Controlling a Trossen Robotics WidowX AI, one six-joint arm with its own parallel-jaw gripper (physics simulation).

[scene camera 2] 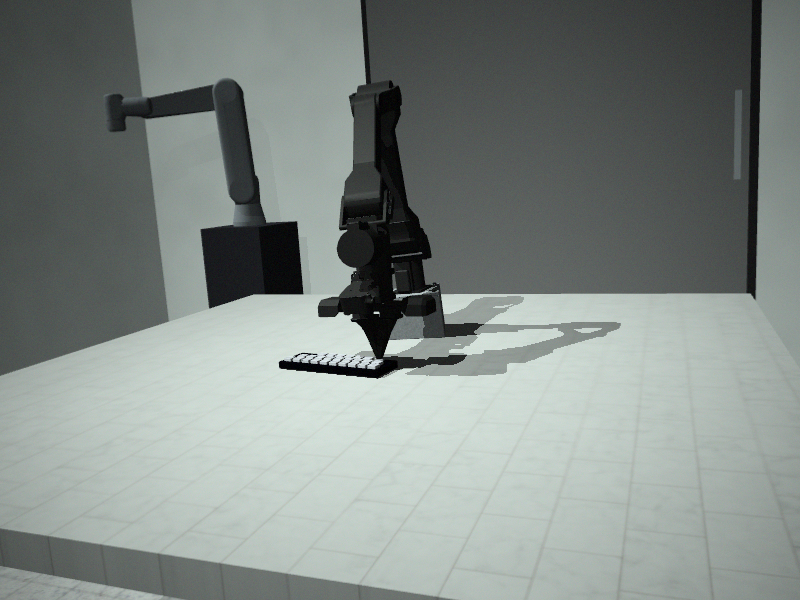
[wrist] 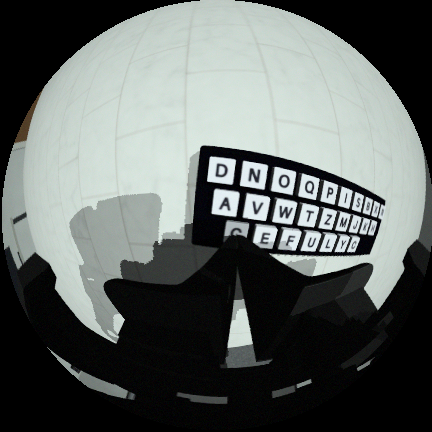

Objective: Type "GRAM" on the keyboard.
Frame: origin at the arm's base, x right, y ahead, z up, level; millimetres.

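Where they show: gripper, between the fingertips: (scene camera 2: 379, 358) (wrist: 235, 241); arm's base, origin of its link: (scene camera 2: 411, 290).
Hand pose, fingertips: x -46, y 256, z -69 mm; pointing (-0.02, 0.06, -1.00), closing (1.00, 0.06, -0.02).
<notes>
Each offset is from my fingertips to the centre of the thing. Level surfaces: height alone.
A black keyboard {dx +71, dy +17, dz -7 mm} (scene camera 2: 329, 370) (wrist: 202, 220) with three rows of white letter keys lies flat on the table. In the wrist view the G key {dx +0, dy +6, dz -3 mm} (wrist: 236, 230) is at the near left corner, shaded and partly hidden by the fingertips. The A key {dx -8, dy +25, dz -1 mm} (wrist: 225, 203) is just beyond it, in the middle row. The M key {dx +85, dy +15, dz -1 mm} (wrist: 343, 222) is farther right in that row. The R key {dx +156, dy +27, dz -1 mm} (wrist: 382, 210) is at the far right end of the top row. My gripper (scene camera 2: 379, 357) (wrist: 235, 241) is shut and empty, pointing down at the G key; whether the tips touch it cannot be told.
The keyboard lies on a pale tiled table {dz -16 mm} (scene camera 2: 452, 465). A grey arm (scene camera 2: 233, 142) stands on a dark pedestal (scene camera 2: 248, 261) behind the table at the left. My arm's shadow falls across the table to the right in the scene view.
</notes>
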